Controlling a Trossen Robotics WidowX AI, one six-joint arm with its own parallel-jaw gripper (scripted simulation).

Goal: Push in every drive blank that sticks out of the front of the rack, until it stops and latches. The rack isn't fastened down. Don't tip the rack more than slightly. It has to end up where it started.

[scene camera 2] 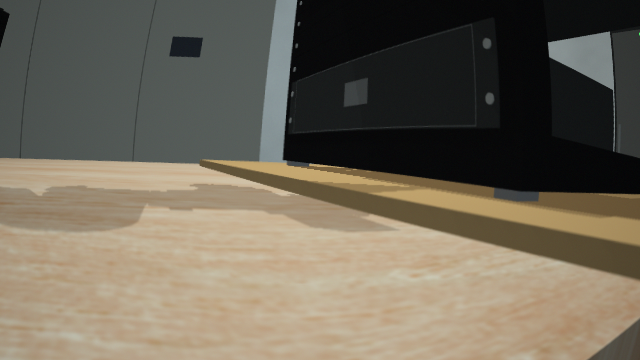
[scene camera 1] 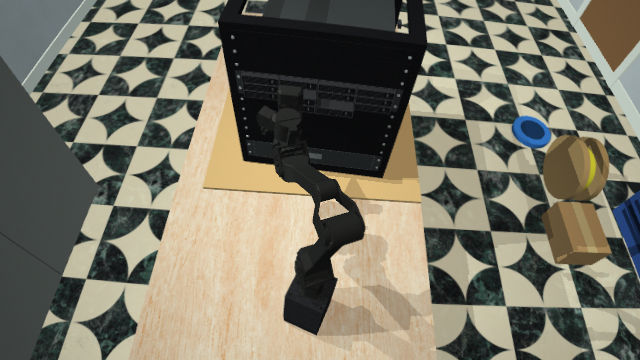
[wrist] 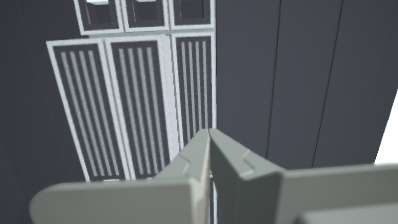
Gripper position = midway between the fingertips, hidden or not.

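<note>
Scene camera 2 shows a black rack (scene camera 2: 462, 98) together with a tan board (scene camera 2: 585, 229). In scene camera 1 the rack (scene camera 1: 284, 45) and the board (scene camera 1: 226, 170) can be seen as well. The wrist view has the gripper (wrist: 207, 136) in frame, along with the rack (wrist: 302, 91).
</note>
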